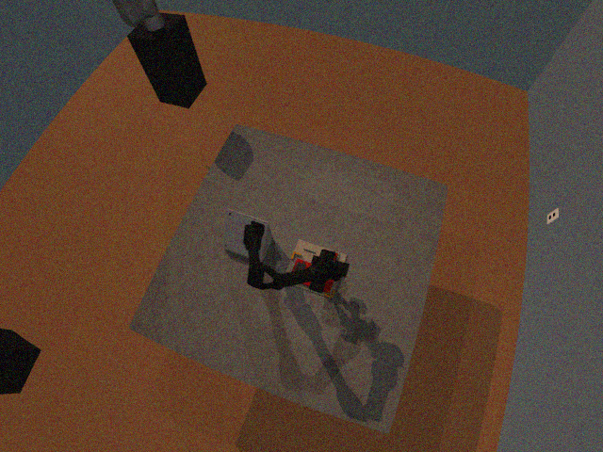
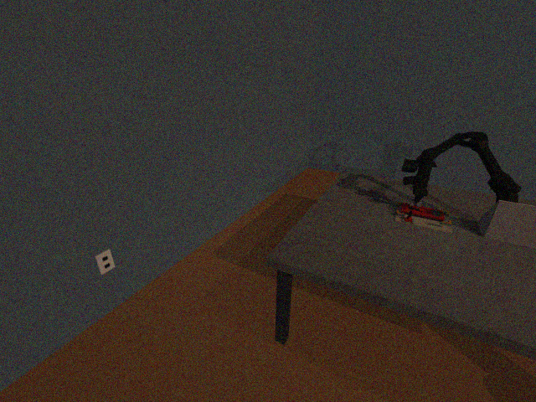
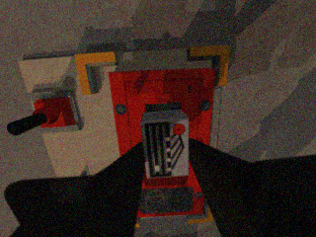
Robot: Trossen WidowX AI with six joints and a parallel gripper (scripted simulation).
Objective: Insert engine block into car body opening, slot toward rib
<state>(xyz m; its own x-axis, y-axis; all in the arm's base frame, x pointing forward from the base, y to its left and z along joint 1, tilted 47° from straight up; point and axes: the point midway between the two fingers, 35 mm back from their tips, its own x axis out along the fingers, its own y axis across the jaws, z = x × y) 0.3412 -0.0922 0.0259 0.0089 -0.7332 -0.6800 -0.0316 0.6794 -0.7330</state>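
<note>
Right now my gripper tip is 10 mm above the engine block.
</note>
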